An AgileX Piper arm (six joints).
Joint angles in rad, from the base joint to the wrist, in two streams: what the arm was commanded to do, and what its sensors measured. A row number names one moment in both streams.
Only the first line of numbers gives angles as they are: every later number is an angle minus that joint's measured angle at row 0.
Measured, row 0: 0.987, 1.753, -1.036, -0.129, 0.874, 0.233
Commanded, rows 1 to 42: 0.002, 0.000, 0.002, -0.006, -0.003, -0.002; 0.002, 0.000, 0.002, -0.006, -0.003, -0.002; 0.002, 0.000, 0.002, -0.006, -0.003, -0.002; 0.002, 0.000, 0.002, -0.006, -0.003, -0.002; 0.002, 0.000, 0.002, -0.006, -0.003, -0.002; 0.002, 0.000, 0.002, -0.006, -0.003, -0.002; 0.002, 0.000, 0.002, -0.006, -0.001, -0.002; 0.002, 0.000, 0.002, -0.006, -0.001, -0.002; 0.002, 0.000, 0.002, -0.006, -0.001, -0.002; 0.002, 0.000, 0.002, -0.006, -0.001, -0.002; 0.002, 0.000, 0.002, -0.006, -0.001, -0.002; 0.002, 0.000, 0.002, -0.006, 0.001, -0.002; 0.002, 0.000, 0.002, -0.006, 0.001, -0.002; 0.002, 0.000, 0.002, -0.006, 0.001, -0.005; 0.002, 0.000, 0.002, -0.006, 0.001, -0.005; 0.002, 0.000, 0.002, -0.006, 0.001, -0.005; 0.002, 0.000, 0.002, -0.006, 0.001, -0.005; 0.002, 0.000, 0.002, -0.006, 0.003, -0.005; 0.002, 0.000, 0.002, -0.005, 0.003, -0.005; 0.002, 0.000, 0.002, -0.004, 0.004, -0.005; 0.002, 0.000, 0.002, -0.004, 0.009, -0.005; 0.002, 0.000, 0.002, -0.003, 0.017, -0.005; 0.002, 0.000, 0.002, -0.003, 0.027, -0.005; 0.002, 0.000, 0.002, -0.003, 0.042, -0.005; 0.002, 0.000, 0.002, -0.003, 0.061, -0.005; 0.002, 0.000, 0.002, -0.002, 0.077, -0.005; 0.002, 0.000, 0.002, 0.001, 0.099, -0.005; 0.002, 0.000, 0.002, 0.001, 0.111, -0.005; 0.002, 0.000, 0.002, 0.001, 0.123, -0.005; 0.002, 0.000, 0.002, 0.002, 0.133, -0.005; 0.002, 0.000, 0.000, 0.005, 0.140, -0.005; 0.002, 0.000, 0.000, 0.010, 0.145, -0.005; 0.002, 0.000, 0.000, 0.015, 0.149, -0.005; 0.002, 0.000, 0.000, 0.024, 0.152, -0.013; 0.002, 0.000, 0.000, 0.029, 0.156, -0.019; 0.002, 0.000, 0.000, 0.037, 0.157, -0.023; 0.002, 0.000, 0.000, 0.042, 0.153, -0.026; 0.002, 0.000, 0.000, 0.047, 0.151, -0.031; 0.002, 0.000, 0.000, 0.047, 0.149, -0.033; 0.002, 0.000, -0.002, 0.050, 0.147, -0.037; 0.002, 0.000, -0.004, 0.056, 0.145, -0.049; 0.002, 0.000, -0.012, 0.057, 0.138, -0.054
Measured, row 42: 0.000, 0.000, 0.000, 0.041, 0.136, -0.014
